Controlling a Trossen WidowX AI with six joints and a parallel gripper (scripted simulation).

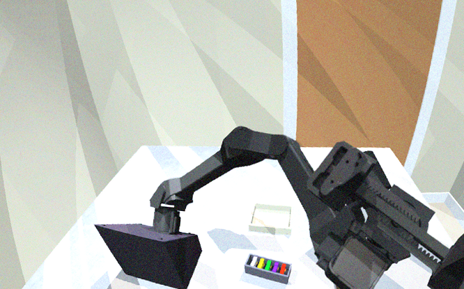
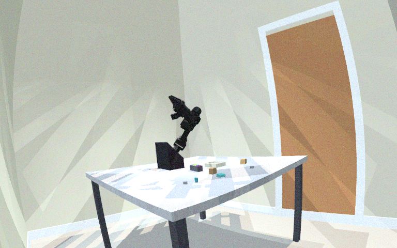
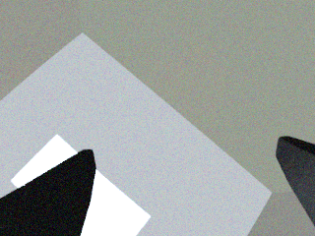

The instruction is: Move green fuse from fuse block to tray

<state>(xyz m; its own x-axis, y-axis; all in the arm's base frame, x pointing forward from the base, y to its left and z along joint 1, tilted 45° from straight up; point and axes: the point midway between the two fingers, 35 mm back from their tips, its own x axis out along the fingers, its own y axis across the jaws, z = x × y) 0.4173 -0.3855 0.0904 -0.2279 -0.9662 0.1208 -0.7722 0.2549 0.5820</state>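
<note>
Right now the green fuse is 130 mm behind my gripper tip, 240 mm to the left of it and 470 mm below it. Round my gripper tip: cyan block 190 mm ahead, 190 mm to the left, 490 mm below; tan cube 70 mm ahead, 220 mm to the left, 480 mm below; pale tray 150 mm behind, 430 mm to the left, 490 mm below.
</note>
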